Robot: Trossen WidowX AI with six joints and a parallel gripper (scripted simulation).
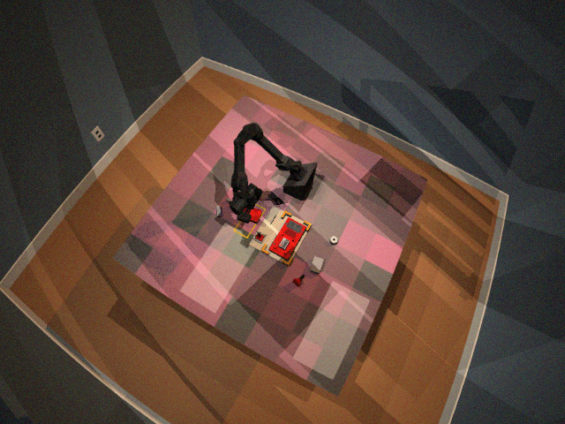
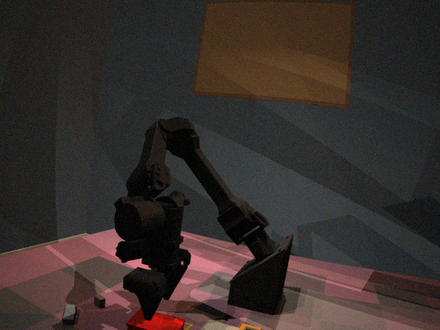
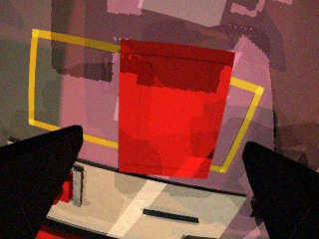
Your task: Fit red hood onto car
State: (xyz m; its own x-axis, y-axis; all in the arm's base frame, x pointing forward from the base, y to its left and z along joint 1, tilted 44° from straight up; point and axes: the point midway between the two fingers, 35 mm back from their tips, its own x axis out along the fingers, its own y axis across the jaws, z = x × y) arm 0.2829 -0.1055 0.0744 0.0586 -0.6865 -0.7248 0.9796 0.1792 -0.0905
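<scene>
The red hood lies 4 cm below my gripper tip. Round my gripper tip: pale jig plate: 20 cm to the left, 4 cm below, 2 cm ahead.
</scene>
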